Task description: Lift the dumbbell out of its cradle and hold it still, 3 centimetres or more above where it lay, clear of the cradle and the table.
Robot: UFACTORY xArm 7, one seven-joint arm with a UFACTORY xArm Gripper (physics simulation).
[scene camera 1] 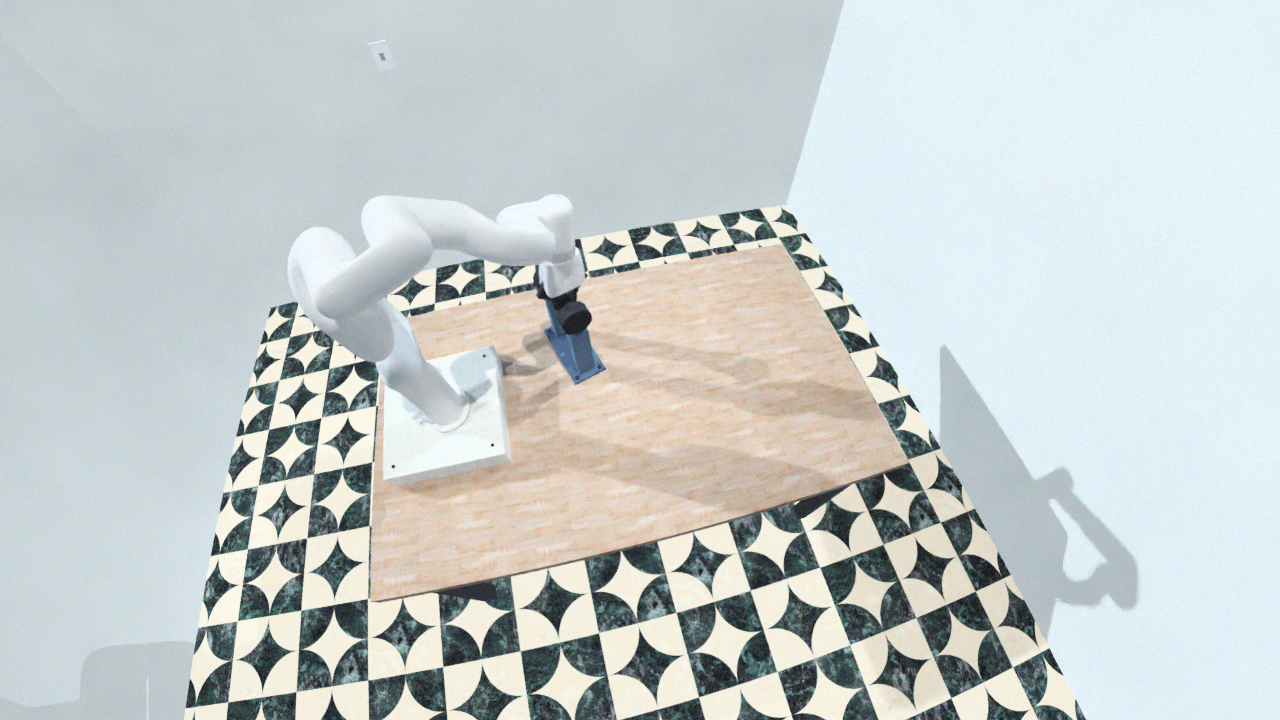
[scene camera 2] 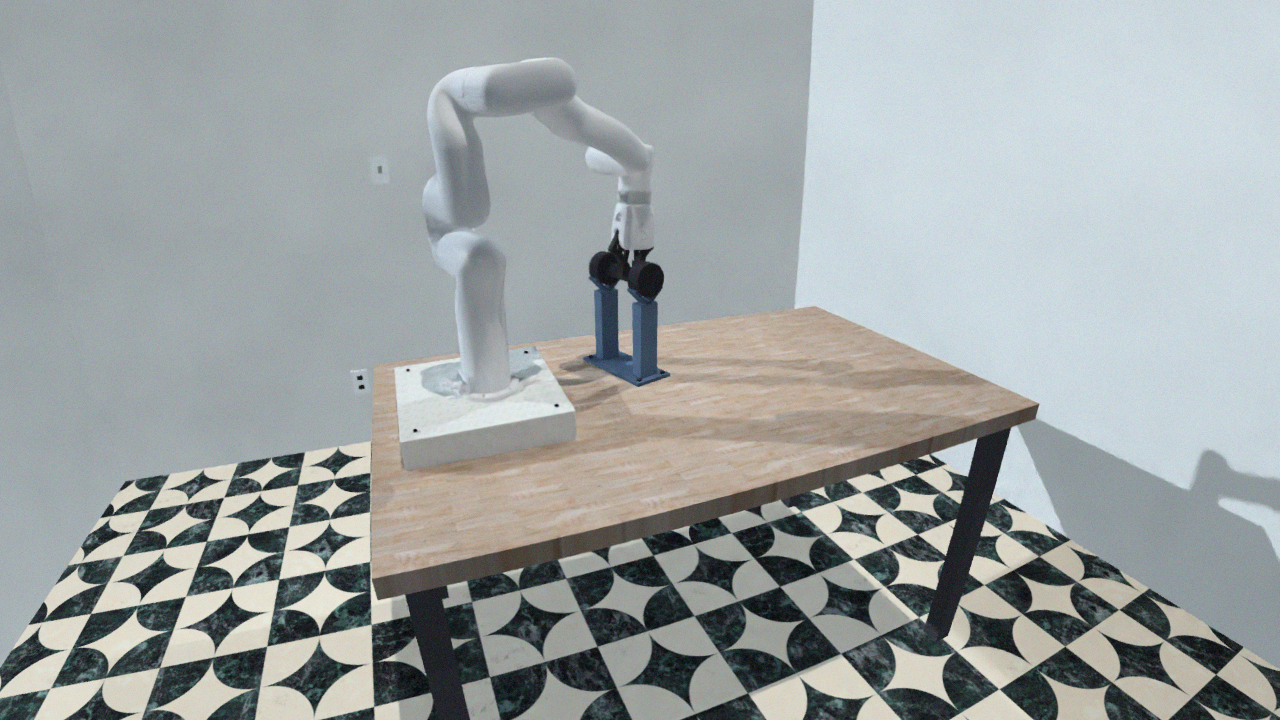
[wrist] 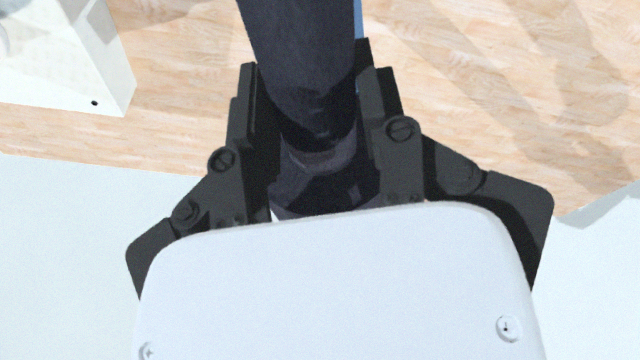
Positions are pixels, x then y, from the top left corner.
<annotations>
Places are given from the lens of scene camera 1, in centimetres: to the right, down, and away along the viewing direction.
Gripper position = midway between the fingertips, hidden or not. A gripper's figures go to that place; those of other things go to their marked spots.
gripper [scene camera 1: 564, 305]: -19, -14, 109
black dumbbell [scene camera 1: 573, 317]: -16, -10, 103
blue cradle [scene camera 1: 579, 358]: -16, 0, 118
The marked spots on the blue cradle and the black dumbbell are 18 cm apart.
</annotations>
